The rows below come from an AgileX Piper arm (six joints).
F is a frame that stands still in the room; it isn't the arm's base.
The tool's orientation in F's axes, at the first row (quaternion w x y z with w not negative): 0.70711, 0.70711, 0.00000, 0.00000
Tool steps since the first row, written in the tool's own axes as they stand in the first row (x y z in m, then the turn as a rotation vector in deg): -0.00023, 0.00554, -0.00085, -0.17, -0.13, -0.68; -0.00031, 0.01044, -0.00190, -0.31, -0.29, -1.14; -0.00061, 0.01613, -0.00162, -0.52, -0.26, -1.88; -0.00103, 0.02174, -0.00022, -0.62, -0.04, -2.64; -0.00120, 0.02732, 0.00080, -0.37, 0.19, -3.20; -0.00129, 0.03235, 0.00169, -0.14, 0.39, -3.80; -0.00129, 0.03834, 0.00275, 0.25, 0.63, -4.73; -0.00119, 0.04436, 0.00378, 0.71, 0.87, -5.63; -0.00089, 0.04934, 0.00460, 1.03, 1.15, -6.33; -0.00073, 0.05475, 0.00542, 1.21, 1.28, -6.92; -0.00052, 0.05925, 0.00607, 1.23, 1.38, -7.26; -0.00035, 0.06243, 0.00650, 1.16, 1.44, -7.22
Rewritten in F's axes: -0.00023, 0.00085, 0.00554, -0.17, 0.68, -0.13; -0.00031, 0.00190, 0.01044, -0.31, 1.14, -0.29; -0.00061, 0.00162, 0.01613, -0.52, 1.88, -0.26; -0.00103, 0.00022, 0.02174, -0.62, 2.64, -0.04; -0.00120, -0.00080, 0.02732, -0.37, 3.20, 0.19; -0.00129, -0.00169, 0.03235, -0.14, 3.80, 0.39; -0.00129, -0.00275, 0.03834, 0.25, 4.73, 0.63; -0.00119, -0.00378, 0.04436, 0.71, 5.63, 0.87; -0.00089, -0.00460, 0.04934, 1.03, 6.33, 1.15; -0.00073, -0.00542, 0.05475, 1.21, 6.92, 1.28; -0.00052, -0.00607, 0.05925, 1.23, 7.26, 1.38; -0.00035, -0.00650, 0.06243, 1.16, 7.22, 1.44
